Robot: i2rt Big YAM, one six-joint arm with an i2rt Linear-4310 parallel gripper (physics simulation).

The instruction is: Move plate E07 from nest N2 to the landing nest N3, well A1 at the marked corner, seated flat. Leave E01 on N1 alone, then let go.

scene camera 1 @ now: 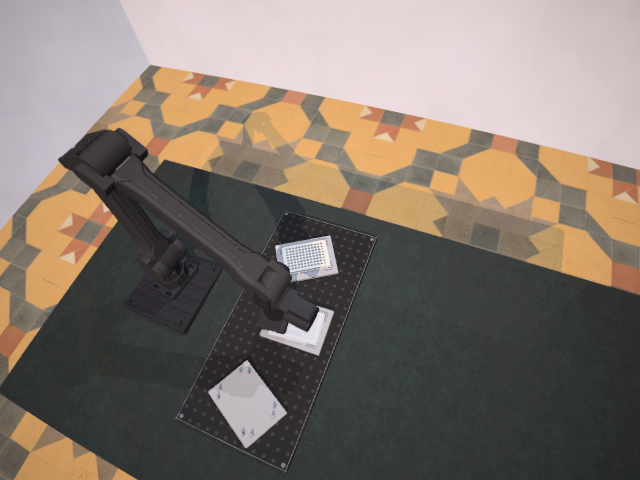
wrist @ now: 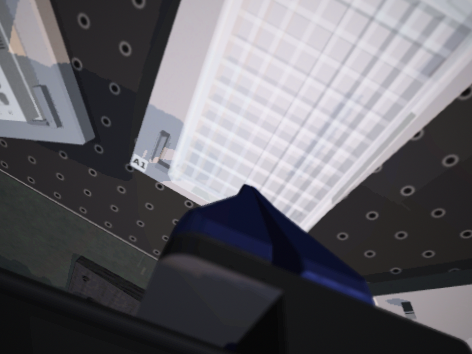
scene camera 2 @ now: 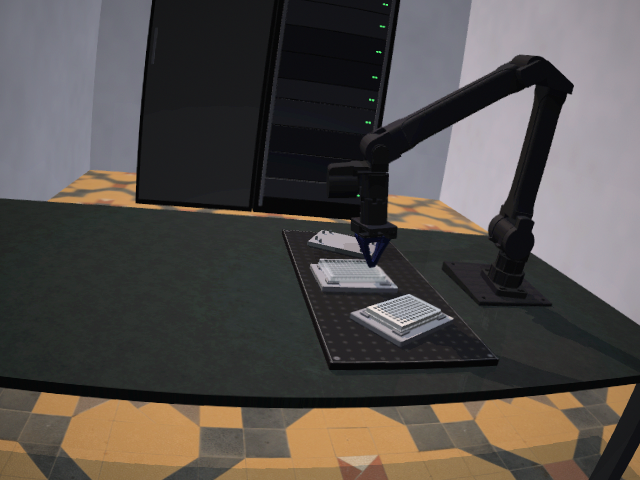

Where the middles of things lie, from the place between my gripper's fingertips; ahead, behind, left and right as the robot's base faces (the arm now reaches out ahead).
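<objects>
The clear well plate [scene camera 2: 343,270] is 4 cm ahead of my hand, and it is also 1 cm to the left of my hand and 1 cm below it. As for the white well plate [scene camera 2: 407,312], I find it 19 cm to the left of my hand, 3 cm behind it and 1 cm below it.
</objects>
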